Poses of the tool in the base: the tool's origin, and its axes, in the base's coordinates. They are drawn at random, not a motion.
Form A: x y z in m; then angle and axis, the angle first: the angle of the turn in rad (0 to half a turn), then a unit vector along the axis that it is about.
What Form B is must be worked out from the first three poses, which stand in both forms.
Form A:
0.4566 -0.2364 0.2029 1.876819 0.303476 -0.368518 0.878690
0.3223 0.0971 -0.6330 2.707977 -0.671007 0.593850 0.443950
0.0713 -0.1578 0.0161 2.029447 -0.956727 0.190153 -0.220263
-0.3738 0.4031 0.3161 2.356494 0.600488 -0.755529 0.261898
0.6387 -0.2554 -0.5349 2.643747 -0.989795 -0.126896 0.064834
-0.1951 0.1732 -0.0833 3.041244 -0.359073 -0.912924 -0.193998
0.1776 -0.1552 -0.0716 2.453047 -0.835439 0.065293 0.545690
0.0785 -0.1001 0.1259 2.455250 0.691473 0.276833 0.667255
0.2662 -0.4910 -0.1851 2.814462 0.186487 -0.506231 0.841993
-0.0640 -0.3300 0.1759 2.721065 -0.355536 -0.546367 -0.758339
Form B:
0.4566 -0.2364 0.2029 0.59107 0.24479 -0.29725 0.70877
0.3223 0.0971 -0.6330 0.21511 -0.65530 0.57995 0.43356
0.0713 -0.1578 0.0161 0.52785 -0.81258 0.16150 -0.18708
-0.3738 0.4031 0.3161 0.38255 0.55481 -0.69806 0.24198
0.6387 -0.2554 -0.5349 0.24636 -0.95929 -0.12298 0.06284
-0.1951 0.1732 -0.0833 0.05015 -0.35862 -0.91178 -0.19375
0.1776 -0.1552 -0.0716 0.33751 -0.78642 0.06146 0.51367
0.0785 -0.1001 0.1259 0.33648 0.65115 0.26069 0.62835
0.2662 -0.4910 -0.1851 0.16284 0.18400 -0.49947 0.83076
-0.0640 -0.3300 0.1759 0.20872 -0.34771 -0.53433 -0.74164

